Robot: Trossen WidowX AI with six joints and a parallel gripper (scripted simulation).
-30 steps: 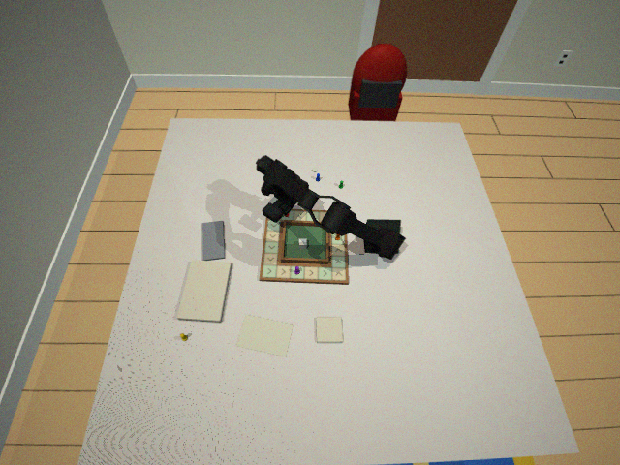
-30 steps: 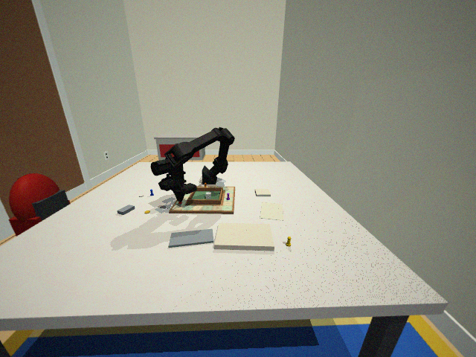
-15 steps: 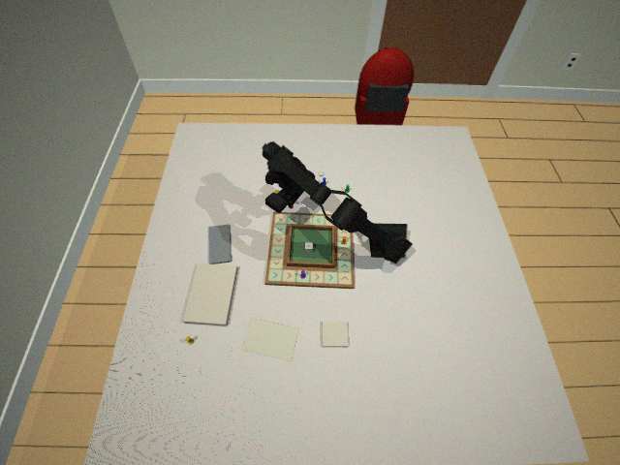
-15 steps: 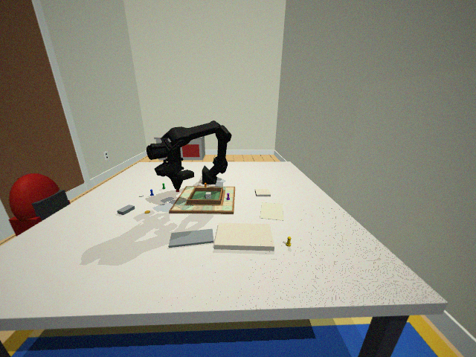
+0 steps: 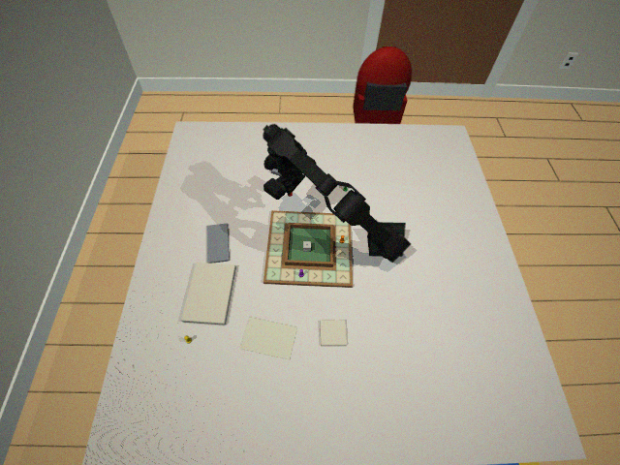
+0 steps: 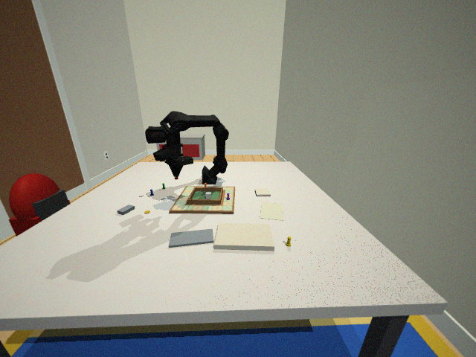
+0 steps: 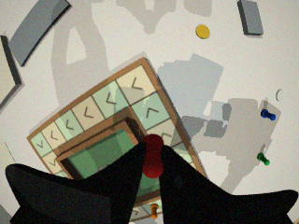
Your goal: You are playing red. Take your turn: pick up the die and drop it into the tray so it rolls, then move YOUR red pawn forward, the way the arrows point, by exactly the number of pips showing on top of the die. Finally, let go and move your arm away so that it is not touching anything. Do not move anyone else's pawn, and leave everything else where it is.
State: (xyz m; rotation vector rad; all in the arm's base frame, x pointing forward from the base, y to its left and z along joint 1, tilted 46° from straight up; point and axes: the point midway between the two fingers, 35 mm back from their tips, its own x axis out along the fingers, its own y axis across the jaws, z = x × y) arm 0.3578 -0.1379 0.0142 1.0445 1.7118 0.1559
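My gripper tip is now 70 mm short of the yellow token, 120 mm to the left of it and 140 mm above it. Round my gripper tip: tray (80 mm behind, 120 mm to the left, 140 mm below); then white die (70 mm behind, 130 mm to the left, 120 mm below); then red pawn (10 mm above).
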